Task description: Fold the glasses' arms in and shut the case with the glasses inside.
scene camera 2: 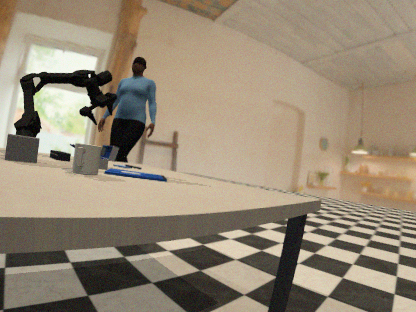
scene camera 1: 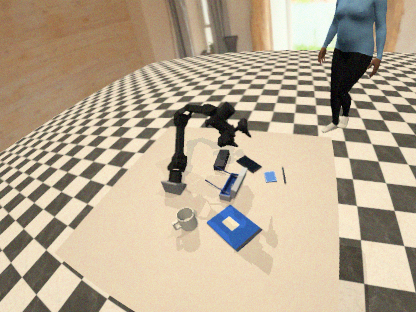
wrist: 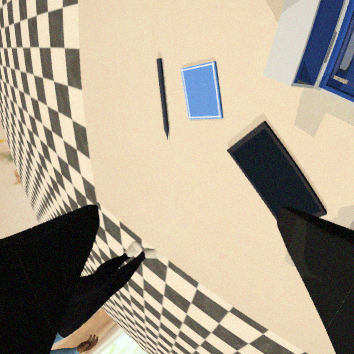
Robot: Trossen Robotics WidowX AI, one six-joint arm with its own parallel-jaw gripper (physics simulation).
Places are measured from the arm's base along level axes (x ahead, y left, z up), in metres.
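Pixels of known places: gripper, between the fingertips: [scene camera 2: 104, 120] [scene camera 1: 244, 142] [wrist: 190, 215]; arm's base, origin of its link: [scene camera 2: 22, 147] [scene camera 1: 174, 182].
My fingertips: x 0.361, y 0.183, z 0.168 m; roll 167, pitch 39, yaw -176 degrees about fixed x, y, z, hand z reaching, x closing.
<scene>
Ahead of a thing's pixels: the offset from my fingertips to its top centre. "spot": to the spot under its first point.
The glasses case @[spot: dz -0.179, dx -0.056, dy -0.213 m] [scene camera 1: 225, 196] [scene camera 2: 103, 163] stands open on the table, with a blue inside and its grey lid @[dz -0.117, dx -0.007, dy -0.135 m] [scene camera 1: 240, 181] [wrist: 291, 47] raised. The glasses lie in it; one thin dark blue arm [scene camera 1: 214, 185] sticks out over the side towards the robot's base, and another @[spot: dz -0.162, dx -0.096, dy -0.063 m] [scene camera 1: 226, 172] sticks out near the case's far end. In the wrist view part of the case's blue inside shows at the top right corner, and the glasses are mostly cut off. My gripper [scene camera 1: 242, 140] [scene camera 2: 103, 118] [wrist: 190, 215] is open and empty, high above the table beyond the case and the phone.
A dark box @[dz -0.178, dx -0.175, dy +0.079 m] [scene camera 1: 221, 160] [scene camera 2: 60, 155], a black phone @[dz -0.205, dx -0.008, dy +0.081 m] [scene camera 1: 249, 164] [wrist: 277, 172], a blue card @[dz -0.208, dx +0.132, dy -0.006 m] [scene camera 1: 270, 176] [wrist: 202, 92] and a pen @[dz -0.204, dx +0.204, dy +0.022 m] [scene camera 1: 284, 175] [wrist: 163, 97] lie around the case. A mug @[spot: dz -0.130, dx -0.159, dy -0.422 m] [scene camera 1: 186, 220] [scene camera 2: 88, 159] and blue book @[dz -0.205, dx +0.024, dy -0.354 m] [scene camera 1: 242, 233] [scene camera 2: 137, 174] are nearer scene camera 1. A person [scene camera 1: 354, 30] [scene camera 2: 134, 100] stands beyond the table.
</scene>
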